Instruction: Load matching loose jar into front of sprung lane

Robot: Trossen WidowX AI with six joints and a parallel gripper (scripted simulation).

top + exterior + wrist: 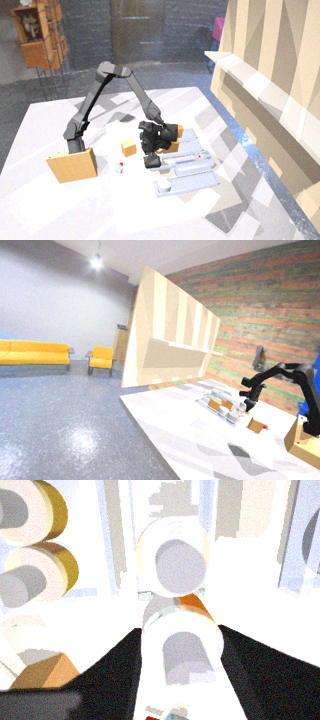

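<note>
My gripper tip is now 6 cm past the orange box, 11 cm to the right of it and 1 cm above it. Round my gripper tip: red mark (22 cm ahead, 7 cm to the right, 2 cm above).
</note>
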